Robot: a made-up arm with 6 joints.
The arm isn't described. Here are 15 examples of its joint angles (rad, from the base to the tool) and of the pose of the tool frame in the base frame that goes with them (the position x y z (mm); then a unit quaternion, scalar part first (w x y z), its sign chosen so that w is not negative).
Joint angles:
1: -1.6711 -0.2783 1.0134 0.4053 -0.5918 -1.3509
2: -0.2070 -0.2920 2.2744 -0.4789 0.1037 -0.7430
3: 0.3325 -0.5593 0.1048 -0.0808 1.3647 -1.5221
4: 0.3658 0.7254 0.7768 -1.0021 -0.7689 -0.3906
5: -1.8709 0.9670 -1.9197 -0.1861 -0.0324 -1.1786
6: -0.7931 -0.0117 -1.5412 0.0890 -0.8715 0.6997
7: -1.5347 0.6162 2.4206 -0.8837 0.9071 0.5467
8: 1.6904 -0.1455 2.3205 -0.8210 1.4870 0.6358
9: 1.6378 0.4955 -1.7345 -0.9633 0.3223 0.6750
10: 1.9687 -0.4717 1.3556 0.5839 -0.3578 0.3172
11: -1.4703 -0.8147 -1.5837 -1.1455 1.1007 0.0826
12: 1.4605 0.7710 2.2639 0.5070 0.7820 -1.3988
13: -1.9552 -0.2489 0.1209 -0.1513 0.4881 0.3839
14: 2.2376 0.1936 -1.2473 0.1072 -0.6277 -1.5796
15: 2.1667 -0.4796 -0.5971 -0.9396 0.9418 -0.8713
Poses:
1: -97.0 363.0 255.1 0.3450 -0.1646 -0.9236 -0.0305
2: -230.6 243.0 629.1 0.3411 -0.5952 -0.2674 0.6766
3: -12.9 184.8 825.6 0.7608 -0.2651 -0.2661 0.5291
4: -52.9 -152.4 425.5 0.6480 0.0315 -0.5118 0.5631
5: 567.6 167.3 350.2 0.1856 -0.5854 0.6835 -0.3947
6: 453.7 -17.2 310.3 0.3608 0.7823 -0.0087 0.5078
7: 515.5 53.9 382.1 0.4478 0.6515 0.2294 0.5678
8: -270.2 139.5 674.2 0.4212 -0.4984 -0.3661 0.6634
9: 23.4 31.5 722.1 0.5882 0.2897 0.4935 -0.5715
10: 34.7 614.4 8.6 0.0199 0.2769 -0.9190 -0.2799
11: -262.8 259.7 758.4 0.6866 0.4923 -0.1572 -0.5114
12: -410.8 412.1 649.3 0.1011 0.4465 0.0218 -0.8888
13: -322.2 396.1 480.6 0.7062 -0.0830 -0.6618 -0.2376
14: 241.9 339.1 794.9 0.6216 -0.2747 0.1860 -0.7096
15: 276.2 603.1 711.8 0.7453 -0.3952 0.5033 0.1872
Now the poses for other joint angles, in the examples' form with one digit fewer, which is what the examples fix.
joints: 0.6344 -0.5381 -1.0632 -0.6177 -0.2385 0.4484
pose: 6 -13 635 0.674 0.470 0.290 -0.491
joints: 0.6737 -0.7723 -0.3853 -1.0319 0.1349 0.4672
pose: 212 197 753 0.847 0.063 0.384 -0.364
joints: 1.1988 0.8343 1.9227 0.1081 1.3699 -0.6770
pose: -476 193 390 0.223 0.735 0.207 -0.606
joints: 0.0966 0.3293 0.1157 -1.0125 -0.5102 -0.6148
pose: -130 -6 113 0.609 0.192 -0.740 0.210
